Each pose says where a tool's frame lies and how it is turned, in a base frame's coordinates. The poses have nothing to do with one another.
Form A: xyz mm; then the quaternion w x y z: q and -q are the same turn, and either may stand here.
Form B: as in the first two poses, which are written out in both.
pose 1, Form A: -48.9, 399.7, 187.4, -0.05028, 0.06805, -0.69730, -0.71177
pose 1, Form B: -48.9, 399.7, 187.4, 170.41, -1.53, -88.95
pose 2, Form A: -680.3, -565.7, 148.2, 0.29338, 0.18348, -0.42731, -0.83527
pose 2, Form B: -680.3, -565.7, 148.2, -156.33, -33.86, -46.89
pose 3, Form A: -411.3, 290.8, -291.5, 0.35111, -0.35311, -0.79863, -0.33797
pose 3, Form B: -411.3, 290.8, -291.5, -122.17, -18.79, -123.68
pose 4, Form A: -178.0, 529.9, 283.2, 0.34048, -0.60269, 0.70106, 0.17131
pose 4, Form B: -178.0, 529.9, 283.2, 92.48, 15.72, -137.48
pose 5, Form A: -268.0, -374.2, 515.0, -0.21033, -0.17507, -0.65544, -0.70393
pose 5, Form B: -268.0, -374.2, 515.0, 175.52, 31.48, -84.65
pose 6, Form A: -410.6, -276.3, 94.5, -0.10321, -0.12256, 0.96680, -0.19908
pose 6, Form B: -410.6, -276.3, 94.5, 163.66, -8.67, 155.48
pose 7, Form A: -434.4, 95.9, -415.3, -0.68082, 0.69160, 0.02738, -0.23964
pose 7, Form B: -434.4, 95.9, -415.3, 18.08, -21.64, -87.42
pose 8, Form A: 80.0, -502.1, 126.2, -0.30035, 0.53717, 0.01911, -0.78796
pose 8, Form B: 80.0, -502.1, 126.2, 118.17, -59.09, -34.72
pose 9, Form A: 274.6, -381.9, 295.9, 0.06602, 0.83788, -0.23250, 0.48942
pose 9, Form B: 274.6, -381.9, 295.9, 47.74, 52.14, 146.56
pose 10, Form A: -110.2, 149.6, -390.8, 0.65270, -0.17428, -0.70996, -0.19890
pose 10, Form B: -110.2, 149.6, -390.8, -99.76, -59.03, -97.69
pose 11, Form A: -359.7, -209.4, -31.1, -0.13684, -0.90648, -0.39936, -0.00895
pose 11, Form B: -359.7, -209.4, -31.1, -46.66, 7.21, 165.94
